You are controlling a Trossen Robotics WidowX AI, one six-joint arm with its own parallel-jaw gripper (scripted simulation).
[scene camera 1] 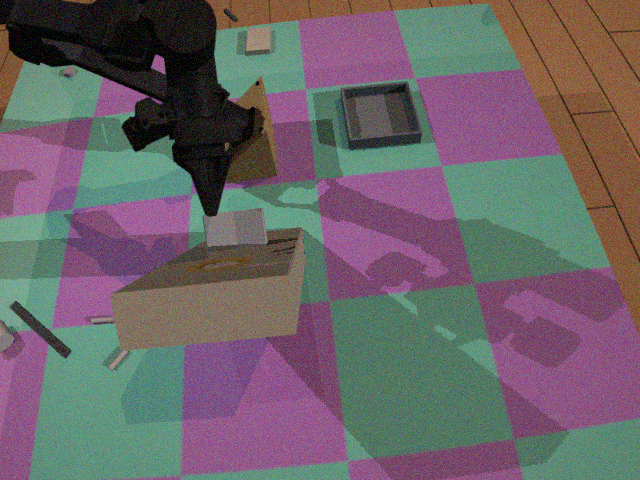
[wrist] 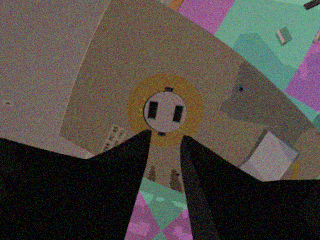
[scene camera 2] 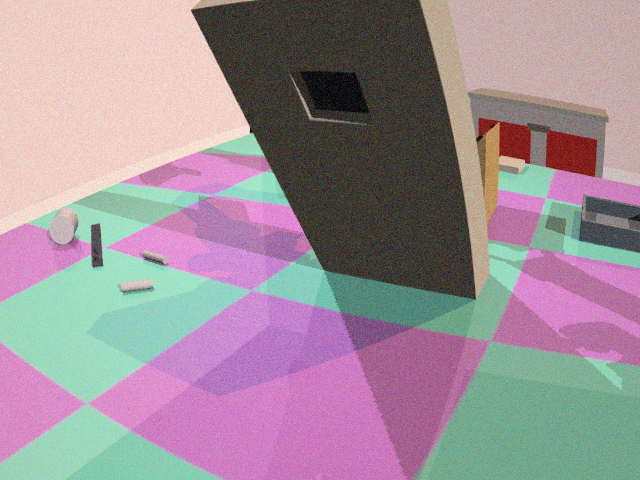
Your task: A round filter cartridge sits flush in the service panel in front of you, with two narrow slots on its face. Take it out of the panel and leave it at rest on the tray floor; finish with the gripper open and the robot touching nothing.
Labels:
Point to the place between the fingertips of my gripper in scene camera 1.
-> At 211, 215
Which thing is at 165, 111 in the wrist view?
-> A round filter cartridge.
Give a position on a service panel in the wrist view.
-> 229, 102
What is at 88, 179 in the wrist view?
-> My gripper.

